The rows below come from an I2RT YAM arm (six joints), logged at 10 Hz.
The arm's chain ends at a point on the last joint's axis. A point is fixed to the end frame.
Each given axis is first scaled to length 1.
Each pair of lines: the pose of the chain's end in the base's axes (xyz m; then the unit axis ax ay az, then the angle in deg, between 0 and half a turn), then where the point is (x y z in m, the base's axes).
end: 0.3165 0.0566 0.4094 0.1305 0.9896 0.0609 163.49
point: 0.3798 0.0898 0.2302
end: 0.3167 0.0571 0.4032 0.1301 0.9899 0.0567 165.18
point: 0.3745 0.0896 0.2220
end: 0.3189 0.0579 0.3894 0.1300 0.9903 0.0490 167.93
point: 0.3676 0.0889 0.2053
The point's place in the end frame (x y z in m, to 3 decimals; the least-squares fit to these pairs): -0.002 0.019 0.192
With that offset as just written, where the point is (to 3 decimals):
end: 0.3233 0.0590 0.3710 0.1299 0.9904 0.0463 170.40
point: 0.364 0.090 0.185
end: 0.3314 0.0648 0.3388 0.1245 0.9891 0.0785 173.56
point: 0.363 0.110 0.154
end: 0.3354 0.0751 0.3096 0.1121 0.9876 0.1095 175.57
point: 0.361 0.133 0.127
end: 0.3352 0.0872 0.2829 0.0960 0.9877 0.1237 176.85
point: 0.356 0.151 0.102
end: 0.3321 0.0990 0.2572 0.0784 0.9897 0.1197 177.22
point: 0.350 0.162 0.076
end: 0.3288 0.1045 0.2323 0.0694 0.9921 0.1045 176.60
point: 0.347 0.162 0.049
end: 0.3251 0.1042 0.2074 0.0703 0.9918 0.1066 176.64
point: 0.344 0.162 0.024
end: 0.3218 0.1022 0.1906 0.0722 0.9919 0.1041 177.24
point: 0.338 0.159 0.007
